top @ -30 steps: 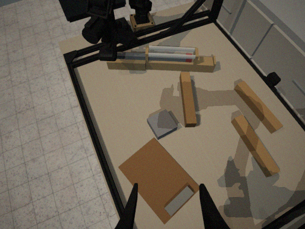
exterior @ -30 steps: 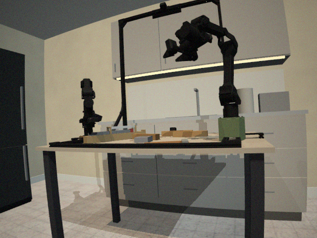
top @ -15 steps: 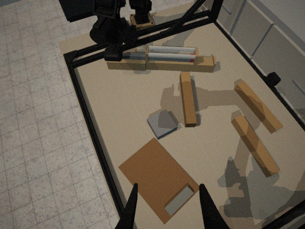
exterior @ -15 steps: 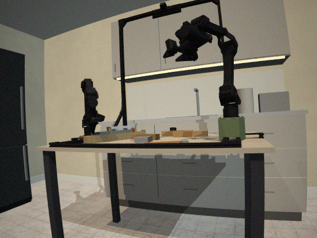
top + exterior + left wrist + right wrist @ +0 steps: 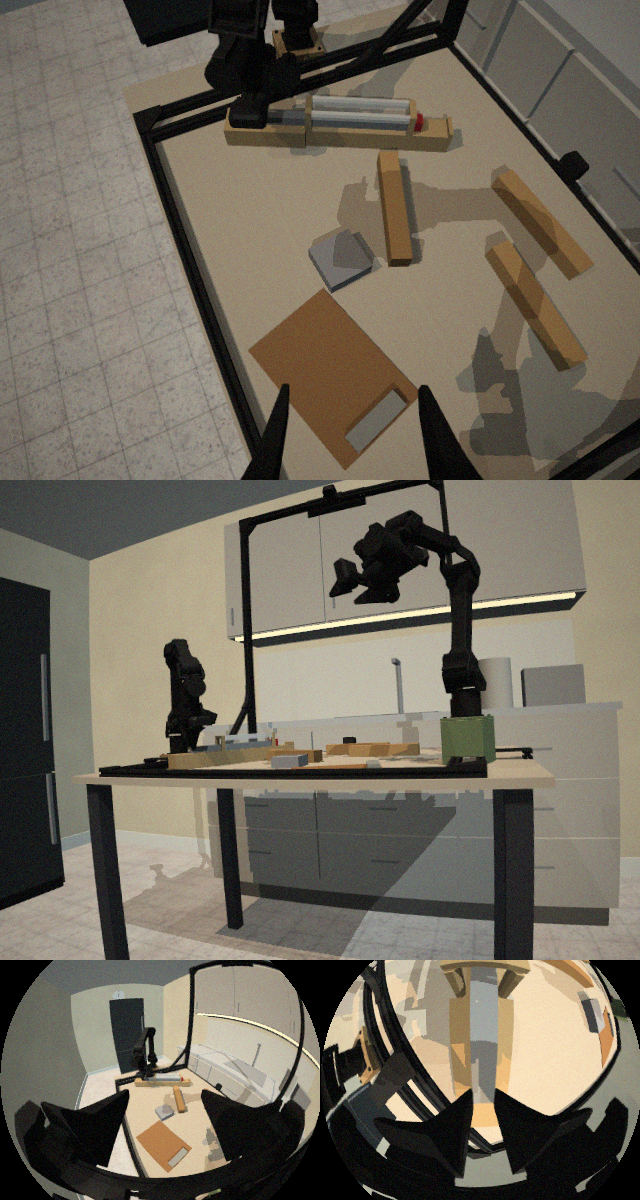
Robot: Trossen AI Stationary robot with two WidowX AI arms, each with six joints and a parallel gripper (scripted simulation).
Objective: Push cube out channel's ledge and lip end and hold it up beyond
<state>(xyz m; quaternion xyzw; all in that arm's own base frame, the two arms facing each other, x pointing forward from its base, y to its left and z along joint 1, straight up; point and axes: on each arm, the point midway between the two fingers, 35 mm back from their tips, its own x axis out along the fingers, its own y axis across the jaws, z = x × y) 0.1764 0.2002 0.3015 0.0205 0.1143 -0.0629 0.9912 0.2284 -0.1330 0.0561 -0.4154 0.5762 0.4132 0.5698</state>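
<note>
Now: the red cube 290 mm behind my right hand, 100 mm to the left of it and 30 mm below it. Also, from my right hand: grey block: 320 mm to the left, 70 mm below, 70 mm behind.
</note>
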